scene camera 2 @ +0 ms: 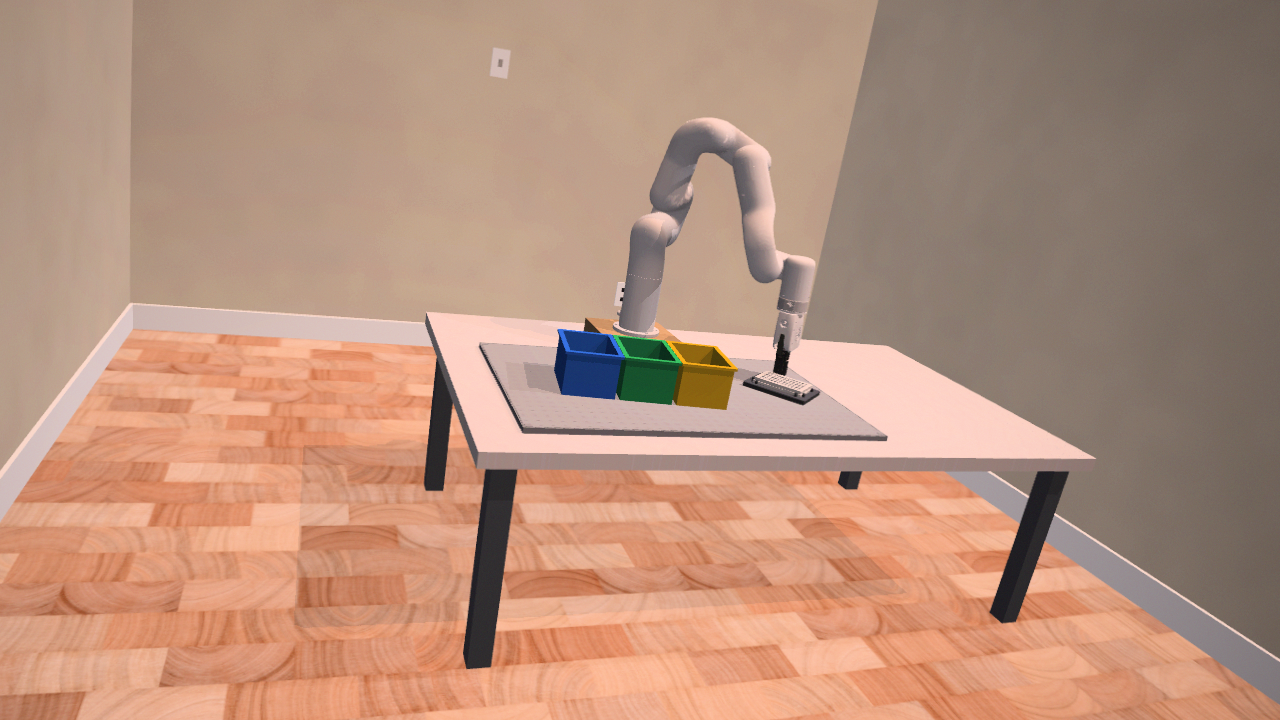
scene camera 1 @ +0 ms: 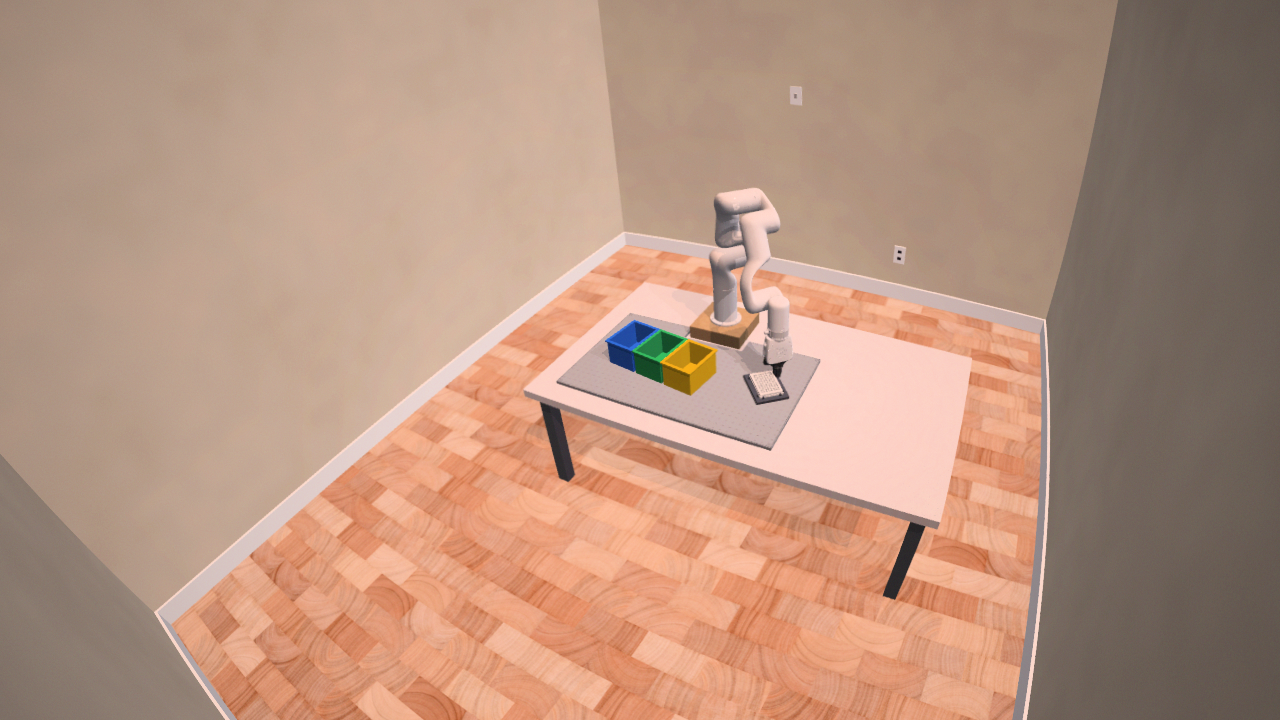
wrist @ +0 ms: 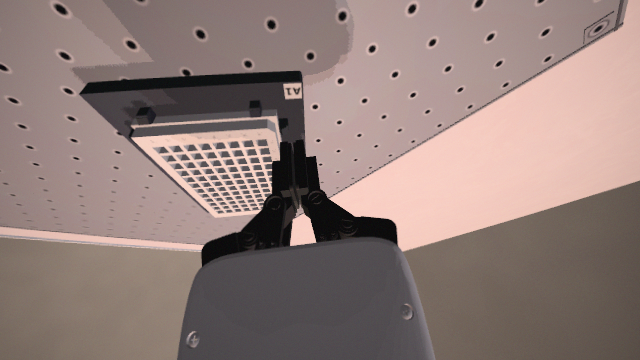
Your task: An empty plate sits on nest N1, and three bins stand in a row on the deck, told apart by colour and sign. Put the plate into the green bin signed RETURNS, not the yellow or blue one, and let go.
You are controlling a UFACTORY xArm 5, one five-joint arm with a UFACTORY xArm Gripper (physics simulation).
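Places are measured from the arm's base along level axes (x ahead, y up, z right), in metres.
Pixels of known places: gripper, fingertip midpoint: (scene camera 2: 779,374) (scene camera 1: 776,375) (wrist: 295,153); arm's base, link origin: (scene camera 2: 635,331) (scene camera 1: 725,318).
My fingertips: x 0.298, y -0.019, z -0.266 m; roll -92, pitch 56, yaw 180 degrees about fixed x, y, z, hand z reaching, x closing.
For each thing: its top centre in the pictures, then the offset to it from my fingertips. "pt": a spot on its surface instead. Level surfaces: height alone.
- white plate, top centre: (wrist: 236,185) (scene camera 2: 783,380) (scene camera 1: 766,382) dx +0.053, dy +0.004, dz +0.029 m
- dark nest, top centre: (wrist: 236,180) (scene camera 2: 783,382) (scene camera 1: 766,383) dx +0.053, dy -0.001, dz +0.030 m
- green bin, top centre: (scene camera 2: 646,348) (scene camera 1: 660,344) dx +0.022, dy +0.077, dz +0.430 m
- blue bin, surface spot: (scene camera 2: 588,375) (scene camera 1: 618,355) pt dx +0.055, dy +0.027, dz +0.584 m
- yellow bin, surface spot: (scene camera 2: 702,387) pt dx +0.137, dy +0.025, dz +0.339 m
- perforated grey deck, surface height: dy -0.022 m
- white table, surface height: dy -0.035 m
The white plate (scene camera 1: 766,385) (scene camera 2: 783,384) (wrist: 220,170) with a grid of square wells lies in the dark nest (scene camera 1: 776,400) (scene camera 2: 757,385) (wrist: 200,87), which bears a label A1 at one corner. My gripper (scene camera 1: 777,372) (scene camera 2: 780,371) (wrist: 295,153) is shut and empty, fingers pointing down, at the edge of the plate; whether the tips touch it I cannot tell. The green bin (scene camera 1: 650,362) (scene camera 2: 648,383) stands between the blue bin (scene camera 1: 621,354) (scene camera 2: 588,375) and the yellow bin (scene camera 1: 702,374) (scene camera 2: 702,387). No signs are readable on the bins.
The perforated grey deck (scene camera 1: 680,407) (scene camera 2: 698,423) (wrist: 380,95) lies on the white table (scene camera 1: 877,429) (scene camera 2: 930,402). The arm's base stands on a wooden block (scene camera 1: 716,333) behind the bins. The three bins stand side by side, left of the nest in both scene views.
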